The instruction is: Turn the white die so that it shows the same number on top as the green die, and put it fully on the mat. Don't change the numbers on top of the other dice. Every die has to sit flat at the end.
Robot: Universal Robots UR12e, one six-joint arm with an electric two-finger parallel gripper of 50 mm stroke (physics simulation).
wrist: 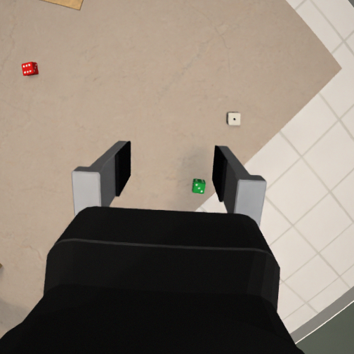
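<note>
The white die (234, 119) lies on the beige surface right of centre in the wrist view, with a single dark pip on top. The green die (198, 186) lies below and left of it, near the surface's edge; its upper face shows a few white pips, too small to count surely. The red die (30, 68) lies at the upper left with six pips on top. Part of a tan flat piece (65, 3), which looks like the mat, shows at the top left edge. My gripper (171, 160) is open and empty, above the surface; the green die appears between its fingers, well below them.
The beige surface (125, 65) ends in a corner at the right, beside white tiles (320, 165). A dark green area (337, 325) lies beyond a grey edge at the lower right. A small brown bit shows at the left edge. The gripper body hides the lower middle.
</note>
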